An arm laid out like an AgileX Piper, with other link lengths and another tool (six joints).
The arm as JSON. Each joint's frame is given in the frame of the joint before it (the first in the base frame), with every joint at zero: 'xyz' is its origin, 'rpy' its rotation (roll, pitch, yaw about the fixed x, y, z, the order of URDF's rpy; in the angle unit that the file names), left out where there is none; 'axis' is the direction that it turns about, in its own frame. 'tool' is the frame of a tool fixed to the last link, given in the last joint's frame.
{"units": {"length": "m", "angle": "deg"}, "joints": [
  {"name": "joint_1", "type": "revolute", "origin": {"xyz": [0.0, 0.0, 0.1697], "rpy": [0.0, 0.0, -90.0]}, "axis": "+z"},
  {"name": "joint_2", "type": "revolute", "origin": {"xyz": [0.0, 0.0, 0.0], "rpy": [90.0, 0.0, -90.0]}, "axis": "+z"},
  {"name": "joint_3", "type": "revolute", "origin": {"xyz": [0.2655, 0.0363, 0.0]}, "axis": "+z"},
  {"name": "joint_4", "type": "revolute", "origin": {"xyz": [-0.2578, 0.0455, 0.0], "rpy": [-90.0, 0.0, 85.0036]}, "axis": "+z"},
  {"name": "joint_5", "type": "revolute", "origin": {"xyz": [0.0, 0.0, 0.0], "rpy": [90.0, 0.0, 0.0]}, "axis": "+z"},
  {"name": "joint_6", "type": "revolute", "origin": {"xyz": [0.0, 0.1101, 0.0], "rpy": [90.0, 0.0, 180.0]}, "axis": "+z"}
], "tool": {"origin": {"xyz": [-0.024, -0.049, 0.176], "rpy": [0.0, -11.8, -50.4]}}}
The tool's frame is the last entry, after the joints.
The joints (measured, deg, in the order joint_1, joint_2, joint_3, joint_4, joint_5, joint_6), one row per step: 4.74 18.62 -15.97 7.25 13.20 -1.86; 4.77 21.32 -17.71 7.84 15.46 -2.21; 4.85 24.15 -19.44 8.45 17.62 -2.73; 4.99 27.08 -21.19 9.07 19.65 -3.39; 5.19 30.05 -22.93 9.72 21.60 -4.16; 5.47 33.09 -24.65 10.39 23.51 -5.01; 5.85 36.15 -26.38 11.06 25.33 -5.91; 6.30 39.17 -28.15 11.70 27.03 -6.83; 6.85 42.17 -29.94 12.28 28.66 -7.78; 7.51 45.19 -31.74 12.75 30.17 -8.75
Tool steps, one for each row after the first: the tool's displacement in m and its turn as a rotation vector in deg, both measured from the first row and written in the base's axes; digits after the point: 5 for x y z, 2 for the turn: 0.00414 0.00263 -0.00922 -0.03 3.20 0.42; 0.00821 0.00577 -0.01876 -0.20 6.41 0.95; 0.01223 0.00942 -0.02806 -0.48 9.56 1.60; 0.01608 0.01363 -0.03737 -0.83 12.65 2.37; 0.01969 0.01853 -0.04718 -1.25 15.77 3.29; 0.02313 0.02416 -0.05672 -1.71 18.80 4.36; 0.02653 0.03027 -0.06526 -2.21 21.61 5.53; 0.02982 0.03700 -0.07335 -2.81 24.28 6.83; 0.03317 0.04425 -0.08112 -3.56 26.82 8.25
